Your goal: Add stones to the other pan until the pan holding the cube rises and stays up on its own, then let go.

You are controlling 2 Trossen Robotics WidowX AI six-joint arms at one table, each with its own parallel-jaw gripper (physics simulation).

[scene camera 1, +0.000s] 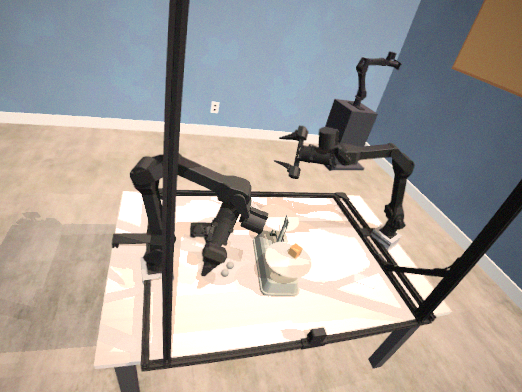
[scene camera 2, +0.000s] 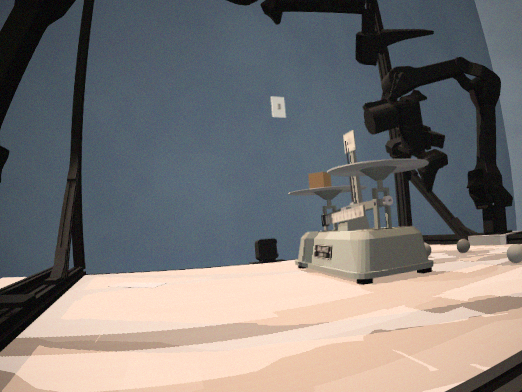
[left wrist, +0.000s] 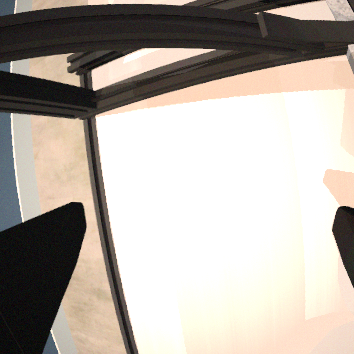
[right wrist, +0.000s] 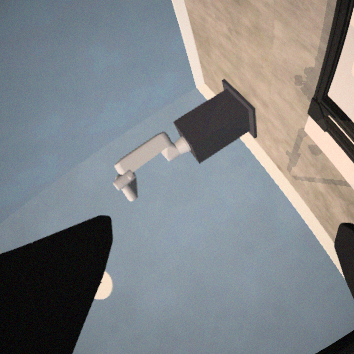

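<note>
A grey balance scale stands mid-table. A tan cube sits on its front pan, which hangs low. The other pan is empty and rides higher; in scene camera 1 my left wrist hides most of it. Two pale stones lie on the table left of the scale. My left gripper is open and empty, low beside the stones. My right gripper is open and empty, high above the table's back edge.
A black frame runs round the table, with a tall post at the front left and a small black box on the front rail. A dark box carrying a small arm stands behind the table at the back right.
</note>
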